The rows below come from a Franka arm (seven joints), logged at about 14 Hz.
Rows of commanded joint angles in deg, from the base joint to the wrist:
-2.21, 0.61, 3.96, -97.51, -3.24, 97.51, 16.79
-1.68, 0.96, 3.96, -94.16, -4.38, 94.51, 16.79
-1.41, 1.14, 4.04, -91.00, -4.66, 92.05, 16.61
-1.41, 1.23, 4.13, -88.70, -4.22, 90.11, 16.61
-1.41, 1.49, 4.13, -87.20, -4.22, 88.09, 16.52
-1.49, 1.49, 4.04, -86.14, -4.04, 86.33, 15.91
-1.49, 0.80, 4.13, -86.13, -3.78, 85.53, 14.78
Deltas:
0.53, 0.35, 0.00, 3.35, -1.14, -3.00, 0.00
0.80, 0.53, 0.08, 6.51, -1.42, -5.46, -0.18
0.80, 0.62, 0.17, 8.81, -0.98, -7.40, -0.18
0.80, 0.88, 0.17, 10.31, -0.98, -9.42, -0.27
0.72, 0.88, 0.08, 11.37, -0.80, -11.18, -0.88
0.72, 0.19, 0.17, 11.38, -0.54, -11.98, -2.01

